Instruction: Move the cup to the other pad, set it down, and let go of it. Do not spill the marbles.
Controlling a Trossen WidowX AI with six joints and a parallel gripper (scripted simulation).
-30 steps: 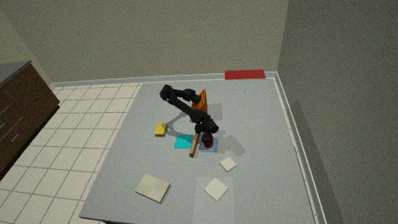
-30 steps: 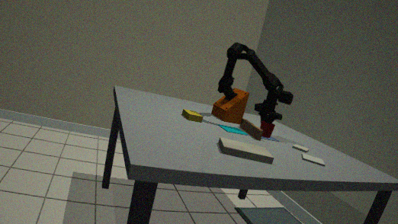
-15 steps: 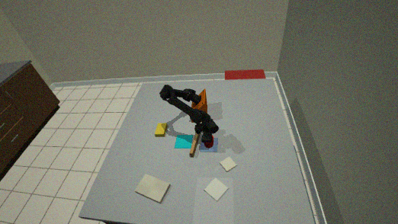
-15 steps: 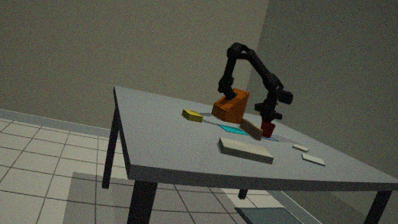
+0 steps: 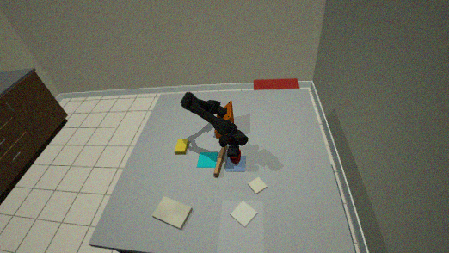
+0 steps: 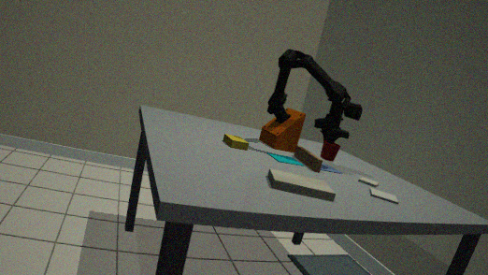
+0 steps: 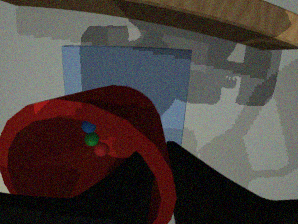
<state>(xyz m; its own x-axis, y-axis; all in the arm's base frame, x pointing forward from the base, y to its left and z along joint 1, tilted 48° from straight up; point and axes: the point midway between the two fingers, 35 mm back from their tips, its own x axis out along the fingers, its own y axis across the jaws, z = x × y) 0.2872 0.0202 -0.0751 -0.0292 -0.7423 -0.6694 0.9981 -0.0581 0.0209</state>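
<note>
Right now my gripper tip is 50 mm short of the green marble, 10 mm to the right of it and 20 mm above it. Also, from my gripper tip: red cup 30 mm ahead; blue pad 30 mm ahead, 80 mm below; wooden bar 10 mm ahead, 90 mm to the right, 60 mm below.
</note>
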